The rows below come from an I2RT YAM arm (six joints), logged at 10 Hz.
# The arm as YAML. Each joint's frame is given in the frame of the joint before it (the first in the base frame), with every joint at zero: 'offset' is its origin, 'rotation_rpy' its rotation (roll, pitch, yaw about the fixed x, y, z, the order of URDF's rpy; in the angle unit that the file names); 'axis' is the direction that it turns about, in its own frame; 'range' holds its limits. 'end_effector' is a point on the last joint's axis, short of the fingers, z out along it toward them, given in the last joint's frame.
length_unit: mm
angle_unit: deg
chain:
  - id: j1
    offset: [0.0, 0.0, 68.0]
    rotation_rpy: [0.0, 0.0, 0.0]
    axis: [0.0, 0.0, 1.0]
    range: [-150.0, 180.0]
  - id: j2
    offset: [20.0, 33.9, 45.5]
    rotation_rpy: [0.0, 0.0, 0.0]
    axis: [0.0, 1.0, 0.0]
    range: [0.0, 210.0]
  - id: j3
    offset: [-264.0, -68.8, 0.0]
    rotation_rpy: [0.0, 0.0, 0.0]
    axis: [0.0, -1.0, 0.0]
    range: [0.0, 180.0]
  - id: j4
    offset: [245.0, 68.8, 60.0]
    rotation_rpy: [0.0, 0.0, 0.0]
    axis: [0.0, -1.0, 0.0]
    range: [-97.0, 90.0]
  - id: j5
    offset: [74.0, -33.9, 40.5]
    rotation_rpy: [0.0, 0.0, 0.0]
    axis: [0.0, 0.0, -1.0]
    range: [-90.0, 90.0]
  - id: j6
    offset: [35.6, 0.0, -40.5]
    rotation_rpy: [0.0, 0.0, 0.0]
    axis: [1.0, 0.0, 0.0]
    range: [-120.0, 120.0]
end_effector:
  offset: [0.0, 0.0, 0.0]
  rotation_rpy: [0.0, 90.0, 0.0]
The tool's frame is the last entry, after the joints.
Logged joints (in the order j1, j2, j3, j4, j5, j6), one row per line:
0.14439, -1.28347, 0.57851, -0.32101, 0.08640, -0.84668
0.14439, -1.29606, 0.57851, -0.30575, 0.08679, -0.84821
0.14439, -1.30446, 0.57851, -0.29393, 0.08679, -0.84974
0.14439, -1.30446, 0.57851, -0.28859, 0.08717, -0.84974
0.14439, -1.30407, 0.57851, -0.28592, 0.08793, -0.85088
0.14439, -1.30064, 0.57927, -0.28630, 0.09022, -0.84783
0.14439, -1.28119, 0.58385, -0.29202, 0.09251, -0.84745
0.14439, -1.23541, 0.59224, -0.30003, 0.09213, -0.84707
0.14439, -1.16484, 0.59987, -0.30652, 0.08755, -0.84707
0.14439, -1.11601, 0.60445, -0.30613, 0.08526, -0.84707
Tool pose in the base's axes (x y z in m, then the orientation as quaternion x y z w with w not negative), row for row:
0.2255, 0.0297, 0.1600, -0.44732, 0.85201, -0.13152, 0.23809
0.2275, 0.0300, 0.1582, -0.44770, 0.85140, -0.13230, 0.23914
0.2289, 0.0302, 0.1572, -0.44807, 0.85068, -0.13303, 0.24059
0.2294, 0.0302, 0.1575, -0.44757, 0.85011, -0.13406, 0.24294
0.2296, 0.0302, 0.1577, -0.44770, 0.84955, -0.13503, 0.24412
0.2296, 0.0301, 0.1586, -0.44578, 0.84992, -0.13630, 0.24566
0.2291, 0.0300, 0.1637, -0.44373, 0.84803, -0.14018, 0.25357
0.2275, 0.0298, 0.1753, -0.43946, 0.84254, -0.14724, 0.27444
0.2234, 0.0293, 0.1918, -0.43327, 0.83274, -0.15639, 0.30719
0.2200, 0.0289, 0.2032, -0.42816, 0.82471, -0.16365, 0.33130
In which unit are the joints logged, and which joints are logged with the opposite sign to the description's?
The joints are logged in radians. Opposite sign: j2.
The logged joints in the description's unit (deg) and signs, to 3 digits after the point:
8.273, 73.537, 33.146, -18.393, 4.950, -48.511
8.273, 74.259, 33.146, -17.518, 4.973, -48.599
8.273, 74.740, 33.146, -16.841, 4.973, -48.687
8.273, 74.740, 33.146, -16.535, 4.994, -48.687
8.273, 74.718, 33.146, -16.382, 5.038, -48.752
8.273, 74.521, 33.190, -16.404, 5.169, -48.577
8.273, 73.407, 33.452, -16.732, 5.300, -48.555
8.273, 70.784, 33.933, -17.190, 5.279, -48.534
8.273, 66.740, 34.370, -17.562, 5.016, -48.534
8.273, 63.943, 34.632, -17.540, 4.885, -48.534

